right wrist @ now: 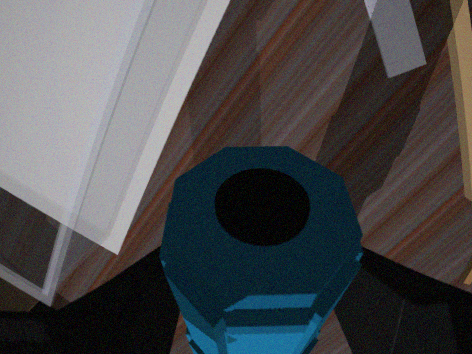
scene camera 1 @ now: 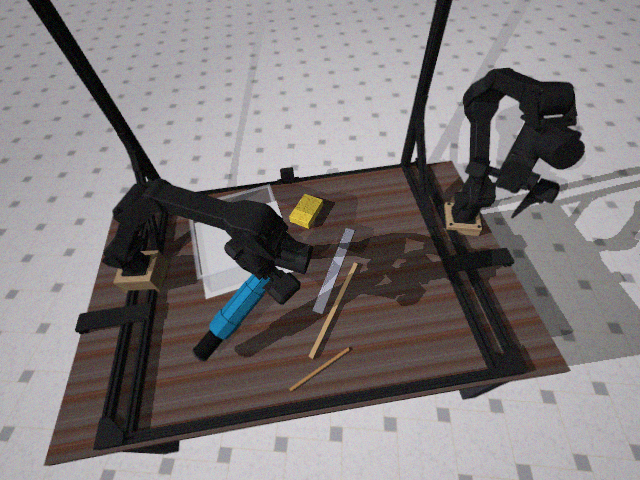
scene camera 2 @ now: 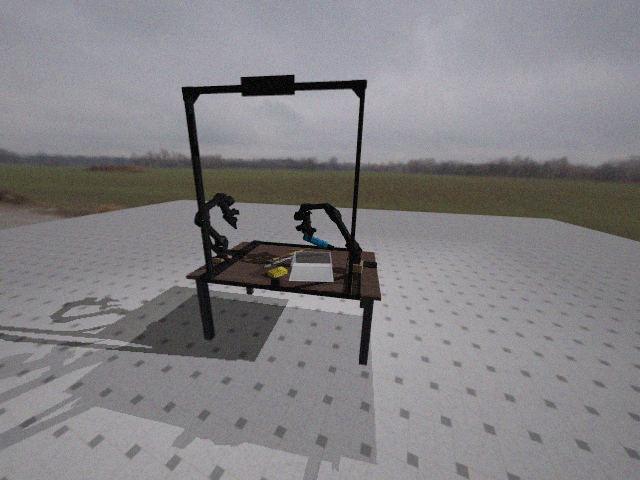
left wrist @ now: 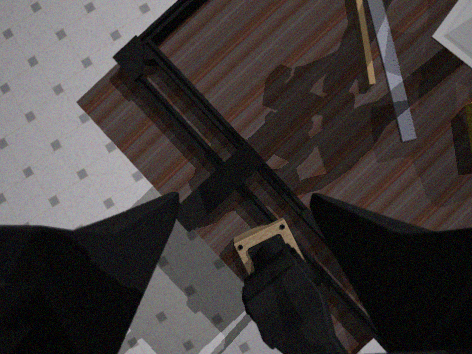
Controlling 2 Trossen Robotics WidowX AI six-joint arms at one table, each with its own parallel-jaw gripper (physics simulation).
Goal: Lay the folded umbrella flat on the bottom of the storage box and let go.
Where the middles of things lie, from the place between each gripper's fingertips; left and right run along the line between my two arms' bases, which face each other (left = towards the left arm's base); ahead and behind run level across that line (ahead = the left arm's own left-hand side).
Right now my left hand is 38 cm to the left of the grey flat strip (scene camera 1: 328, 284), 23 cm above it and 5 cm past it. The rest, counted from my left hand: storage box (scene camera 1: 217, 270) 64 cm to the right, 19 cm behind, 18 cm below; folded umbrella (scene camera 1: 226, 322) 65 cm to the right, 11 cm below, 9 cm ahead.
The folded umbrella is 5 cm ahead of my right hand, 8 cm to the right of it and 3 cm below it. Also, from my right hand: storage box (22 cm behind, 7 cm to the right, 10 cm below); grey flat strip (8 cm behind, 20 cm to the left, 15 cm below).
